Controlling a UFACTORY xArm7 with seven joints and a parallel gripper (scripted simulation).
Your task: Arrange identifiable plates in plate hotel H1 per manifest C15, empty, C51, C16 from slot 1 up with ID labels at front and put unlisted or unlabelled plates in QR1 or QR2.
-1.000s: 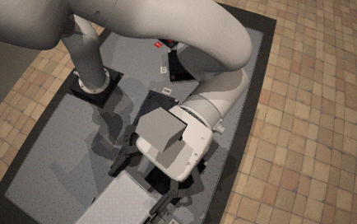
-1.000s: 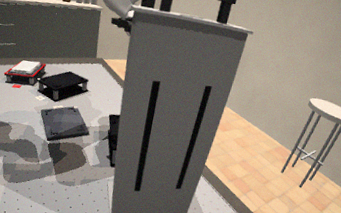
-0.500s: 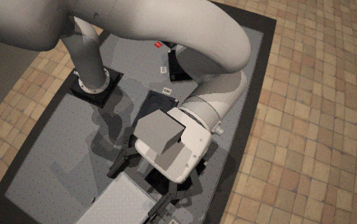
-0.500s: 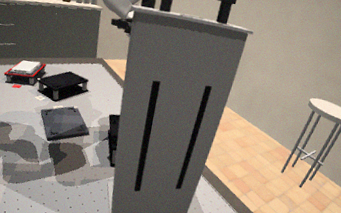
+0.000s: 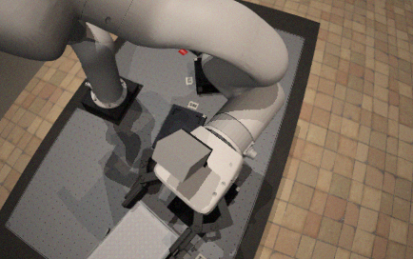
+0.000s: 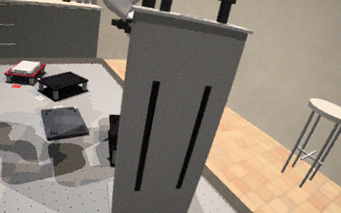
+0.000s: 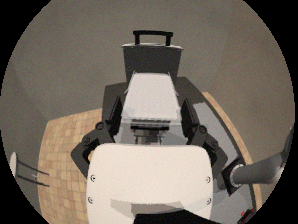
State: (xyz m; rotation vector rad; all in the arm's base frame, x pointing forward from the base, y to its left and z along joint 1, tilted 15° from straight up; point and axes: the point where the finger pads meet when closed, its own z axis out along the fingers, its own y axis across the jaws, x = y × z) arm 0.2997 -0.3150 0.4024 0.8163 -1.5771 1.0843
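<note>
My gripper is now 50 mm to the left of the white plate, 20 mm past it and 20 mm above it. Also, from my hand: H1 deck label (340 mm below, 80 mm ahead, 70 mm to the right); then tall grey tower (160 mm to the right, 150 mm below, 60 mm behind).
</note>
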